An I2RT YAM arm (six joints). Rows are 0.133 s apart.
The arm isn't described. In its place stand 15 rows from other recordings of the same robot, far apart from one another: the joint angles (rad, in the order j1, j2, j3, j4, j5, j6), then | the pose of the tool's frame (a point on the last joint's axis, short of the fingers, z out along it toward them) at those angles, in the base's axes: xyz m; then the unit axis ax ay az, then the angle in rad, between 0 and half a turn.
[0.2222 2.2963 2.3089 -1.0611 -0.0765 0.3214] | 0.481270 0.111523 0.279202 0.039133 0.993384 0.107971 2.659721
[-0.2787 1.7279 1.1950 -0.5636 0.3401 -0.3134] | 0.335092 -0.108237 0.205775 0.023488 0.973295 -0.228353 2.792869
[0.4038 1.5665 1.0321 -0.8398 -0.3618 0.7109] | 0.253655 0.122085 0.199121 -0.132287 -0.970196 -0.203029 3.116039
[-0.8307 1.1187 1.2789 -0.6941 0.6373 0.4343] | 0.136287 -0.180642 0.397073 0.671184 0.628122 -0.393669 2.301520
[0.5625 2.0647 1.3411 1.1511 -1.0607 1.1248] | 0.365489 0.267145 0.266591 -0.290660 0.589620 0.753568 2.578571
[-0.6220 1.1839 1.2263 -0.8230 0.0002 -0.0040] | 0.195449 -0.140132 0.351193 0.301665 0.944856 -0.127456 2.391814
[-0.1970 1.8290 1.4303 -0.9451 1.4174 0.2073] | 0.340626 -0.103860 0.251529 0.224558 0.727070 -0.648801 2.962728
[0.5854 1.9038 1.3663 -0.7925 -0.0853 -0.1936] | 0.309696 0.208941 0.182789 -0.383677 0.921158 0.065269 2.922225
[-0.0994 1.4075 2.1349 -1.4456 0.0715 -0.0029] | 0.201383 -0.022639 0.509651 0.064335 0.996193 -0.058828 2.294415
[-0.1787 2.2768 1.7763 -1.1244 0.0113 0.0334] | 0.422192 -0.076668 0.140032 -0.105699 -0.994391 0.003671 3.086812
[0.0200 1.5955 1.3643 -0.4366 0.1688 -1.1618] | 0.364456 0.001308 0.312126 -0.495842 0.808921 -0.315893 2.479940
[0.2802 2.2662 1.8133 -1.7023 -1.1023 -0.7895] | 0.362165 0.137274 0.187817 0.287831 -0.783626 -0.550530 2.918795
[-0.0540 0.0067 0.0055 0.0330 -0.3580 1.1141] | 0.108879 0.006608 0.178389 0.323576 0.766625 0.554602 1.983635
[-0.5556 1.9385 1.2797 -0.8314 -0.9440 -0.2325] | 0.315110 -0.161694 0.162744 0.127850 0.900915 0.414738 2.723449
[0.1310 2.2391 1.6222 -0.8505 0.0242 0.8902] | 0.425884 0.055244 0.118910 0.371090 0.928480 0.014729 3.039576
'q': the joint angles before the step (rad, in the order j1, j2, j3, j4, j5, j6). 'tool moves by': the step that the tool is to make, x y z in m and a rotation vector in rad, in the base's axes. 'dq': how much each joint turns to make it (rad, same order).
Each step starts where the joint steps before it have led.
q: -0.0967 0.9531 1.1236 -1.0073 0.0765 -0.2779
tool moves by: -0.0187 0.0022 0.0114 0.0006 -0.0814 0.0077
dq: -0.0002 -0.0790 0.0001 0.0019 -0.0115 0.0003
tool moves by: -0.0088 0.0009 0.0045 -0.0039 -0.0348 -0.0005
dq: 0.0006 -0.0355 -0.0001 -0.0004 0.0012 0.0003
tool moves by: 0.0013 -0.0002 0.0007 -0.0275 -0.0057 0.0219
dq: -0.0003 0.0015 -0.0005 0.0127 0.0008 -0.0349
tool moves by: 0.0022 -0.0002 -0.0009 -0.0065 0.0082 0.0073
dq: -0.0001 0.0084 0.0002 0.0014 -0.0009 -0.0104
